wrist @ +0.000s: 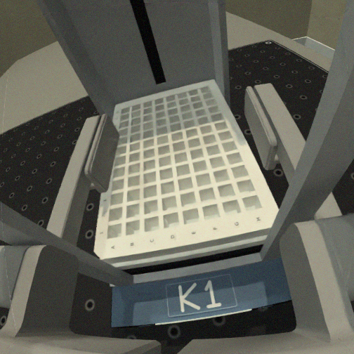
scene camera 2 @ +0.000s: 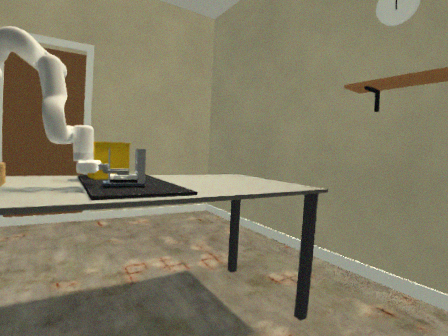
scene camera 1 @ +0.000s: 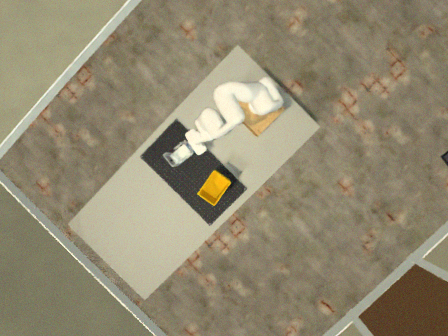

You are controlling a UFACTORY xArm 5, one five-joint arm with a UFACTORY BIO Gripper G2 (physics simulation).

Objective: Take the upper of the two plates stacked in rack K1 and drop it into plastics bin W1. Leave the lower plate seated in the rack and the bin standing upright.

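Note:
The upper plate, white with a grid of square wells, lies level in rack K1, between the rack's tall grey back wall and its blue front label. The lower plate is hidden beneath it. My gripper is open and empty, with its fingers apart on either side of the plate, slightly above it; a gap shows beside the right finger in the wrist view. The yellow bin stands upright; no W1 label is readable.
Rack and bin stand on a black perforated mat on the pale table. Grey rack posts rise close to my fingers. The arm's wooden base plate is at the table's far end from the bare stretch.

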